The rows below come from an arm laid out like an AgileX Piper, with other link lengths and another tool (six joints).
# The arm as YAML. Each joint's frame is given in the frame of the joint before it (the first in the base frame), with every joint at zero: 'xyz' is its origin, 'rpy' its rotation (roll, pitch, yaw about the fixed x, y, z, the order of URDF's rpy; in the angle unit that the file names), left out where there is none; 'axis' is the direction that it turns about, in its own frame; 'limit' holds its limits. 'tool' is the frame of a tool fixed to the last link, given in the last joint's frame.
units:
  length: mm
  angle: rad
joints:
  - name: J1
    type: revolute
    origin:
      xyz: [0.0, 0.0, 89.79]
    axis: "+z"
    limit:
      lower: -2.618
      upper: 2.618
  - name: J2
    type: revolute
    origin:
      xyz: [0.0, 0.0, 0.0]
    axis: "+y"
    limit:
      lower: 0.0
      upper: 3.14
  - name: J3
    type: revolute
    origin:
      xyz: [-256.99, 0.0, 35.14]
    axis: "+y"
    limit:
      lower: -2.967
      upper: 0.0
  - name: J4
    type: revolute
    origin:
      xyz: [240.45, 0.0, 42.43]
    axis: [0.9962, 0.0, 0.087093]
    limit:
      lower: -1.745
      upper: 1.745
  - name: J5
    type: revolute
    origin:
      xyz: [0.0, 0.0, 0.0]
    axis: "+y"
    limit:
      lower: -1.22
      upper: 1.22
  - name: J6
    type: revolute
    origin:
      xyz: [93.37, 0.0, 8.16]
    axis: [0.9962, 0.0, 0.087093]
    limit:
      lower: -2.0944
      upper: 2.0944
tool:
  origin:
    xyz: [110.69, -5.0, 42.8]
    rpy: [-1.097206, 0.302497, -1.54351]
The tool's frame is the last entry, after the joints.
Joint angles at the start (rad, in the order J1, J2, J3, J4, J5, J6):
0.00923, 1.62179, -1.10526, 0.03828, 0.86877, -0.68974
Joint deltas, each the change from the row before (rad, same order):
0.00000, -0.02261, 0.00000, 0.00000, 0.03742, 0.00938
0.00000, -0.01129, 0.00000, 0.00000, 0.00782, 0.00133
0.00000, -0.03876, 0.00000, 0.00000, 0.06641, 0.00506
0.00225, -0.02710, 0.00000, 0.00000, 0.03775, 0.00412
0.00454, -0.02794, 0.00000, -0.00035, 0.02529, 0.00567
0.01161, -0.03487, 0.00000, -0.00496, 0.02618, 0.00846
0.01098, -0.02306, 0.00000, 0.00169, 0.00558, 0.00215
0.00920, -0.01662, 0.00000, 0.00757, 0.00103, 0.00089
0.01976, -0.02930, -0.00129, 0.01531, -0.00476, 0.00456
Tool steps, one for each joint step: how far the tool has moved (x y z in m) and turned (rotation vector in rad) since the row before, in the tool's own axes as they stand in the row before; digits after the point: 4 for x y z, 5 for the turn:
-0.0019, 0.0019, -0.0080, -0.01356, -0.00234, 0.01033
-0.0003, -0.0010, -0.0035, 0.00332, 0.00132, 0.00054
-0.0040, 0.0044, -0.0139, -0.02546, -0.00866, 0.00764
-0.0030, 0.0017, -0.0092, -0.00965, -0.00412, 0.00280
-0.0027, -0.0006, -0.0087, 0.00275, -0.00022, 0.00025
-0.0042, -0.0016, -0.0104, 0.00738, 0.00123, -0.00734
-0.0038, -0.0037, -0.0062, 0.01761, -0.00159, -0.00839
-0.0040, -0.0038, -0.0043, 0.01751, -0.00514, -0.00328
-0.0078, -0.0086, -0.0073, 0.03901, -0.00953, -0.00525

